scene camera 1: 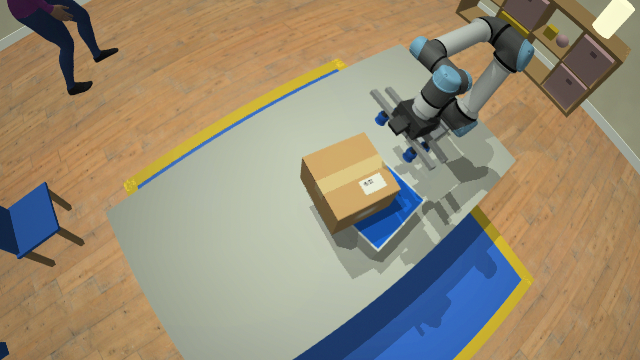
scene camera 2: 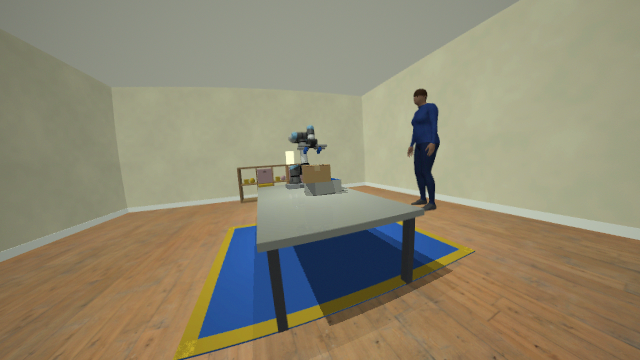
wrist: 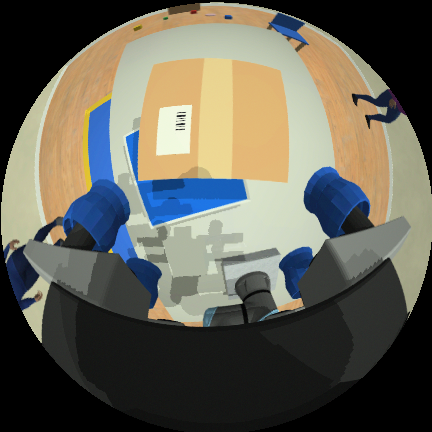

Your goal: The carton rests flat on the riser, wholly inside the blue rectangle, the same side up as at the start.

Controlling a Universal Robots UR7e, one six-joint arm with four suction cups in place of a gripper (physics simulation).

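The brown carton (scene camera 1: pixel 345 175) (scene camera 2: pixel 316 173) (wrist: pixel 255 120) lies flat, tape strip and white barcode label on top, over the grey riser (scene camera 2: pixel 322 189). It covers part of the white-edged blue rectangle (scene camera 1: pixel 381 234) (wrist: pixel 210 202) on the riser's top and sticks out past it. Blue shows along two sides of the carton, towards the arm and on the label side. The carton's underside is hidden. My gripper (scene camera 1: pixel 404 135) (scene camera 2: pixel 312 149) is open, its four blue suction cups bare. It hangs above and beside the carton, towards the arm's base, touching nothing.
The grey table (scene camera 1: pixel 200 240) (scene camera 2: pixel 320 215) stands on a yellow-edged blue mat (scene camera 1: pixel 480 285) (scene camera 2: pixel 225 290). A shelf unit (scene camera 2: pixel 241 186) is behind the arm. One person (scene camera 1: pixel 70 40) and a blue chair (scene camera 1: pixel 35 220) are beside the table; another person (scene camera 2: pixel 425 145) stands opposite.
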